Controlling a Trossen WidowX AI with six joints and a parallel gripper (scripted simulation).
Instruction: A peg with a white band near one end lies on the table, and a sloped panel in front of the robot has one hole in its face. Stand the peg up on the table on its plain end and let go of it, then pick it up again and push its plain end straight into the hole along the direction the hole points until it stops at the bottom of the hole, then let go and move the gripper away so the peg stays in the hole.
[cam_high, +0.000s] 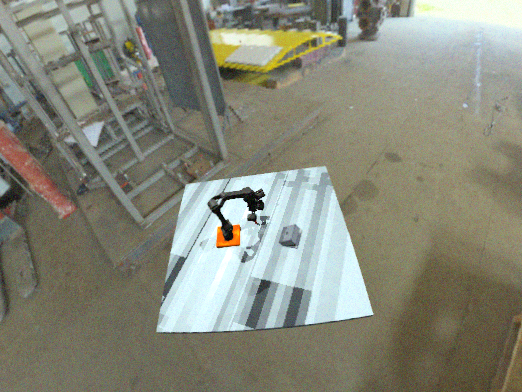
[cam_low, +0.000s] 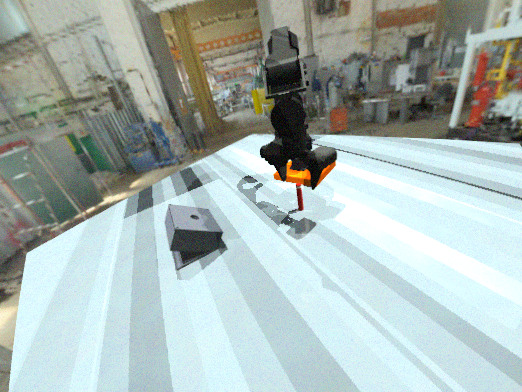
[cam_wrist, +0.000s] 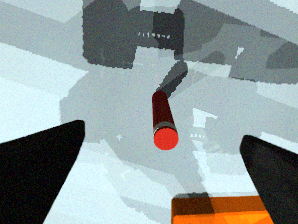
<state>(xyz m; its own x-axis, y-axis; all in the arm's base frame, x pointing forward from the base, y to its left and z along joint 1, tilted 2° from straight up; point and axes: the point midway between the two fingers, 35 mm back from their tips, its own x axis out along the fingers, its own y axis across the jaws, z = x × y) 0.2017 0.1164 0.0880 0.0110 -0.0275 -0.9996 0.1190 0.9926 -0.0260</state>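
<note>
The red peg lies 20 mm below my gripper tip. Also, from my gripper tip: grey sloped panel 230 mm ahead, 170 mm to the right, 30 mm below.
</note>
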